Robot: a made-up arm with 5 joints.
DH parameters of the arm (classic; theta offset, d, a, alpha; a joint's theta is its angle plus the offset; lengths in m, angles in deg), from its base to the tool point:
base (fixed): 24.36 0 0.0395 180
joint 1: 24.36 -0.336 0.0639 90
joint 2: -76.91 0 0.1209 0
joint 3: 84.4 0 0.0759 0
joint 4: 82.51 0.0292 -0.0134 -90
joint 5: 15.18 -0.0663 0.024 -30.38
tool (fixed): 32.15 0.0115 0 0
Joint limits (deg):
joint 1: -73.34..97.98
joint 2: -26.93..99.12
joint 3: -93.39..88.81
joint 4: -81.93..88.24
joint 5: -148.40..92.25
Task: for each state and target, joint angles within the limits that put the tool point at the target. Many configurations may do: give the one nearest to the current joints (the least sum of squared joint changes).
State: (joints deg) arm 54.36 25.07 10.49 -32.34 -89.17
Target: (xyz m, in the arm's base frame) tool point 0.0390 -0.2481 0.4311
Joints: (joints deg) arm 97.98 22.52 -13.88 -35.94 -53.95
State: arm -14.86 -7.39 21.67 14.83 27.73
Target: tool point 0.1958 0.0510 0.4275
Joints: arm -9.09 -26.93 23.70 23.43 26.02
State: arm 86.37 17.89 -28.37 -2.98 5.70
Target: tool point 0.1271 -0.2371 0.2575
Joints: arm 73.65 66.16 -23.77 -0.85 3.25
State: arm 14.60 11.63 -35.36 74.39 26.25
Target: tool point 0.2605 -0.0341 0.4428
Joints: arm 14.74 11.97 -43.31 67.79 28.65
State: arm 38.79 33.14 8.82 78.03 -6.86
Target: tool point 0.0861 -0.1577 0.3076
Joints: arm 79.53 37.77 1.91 72.45 -0.99
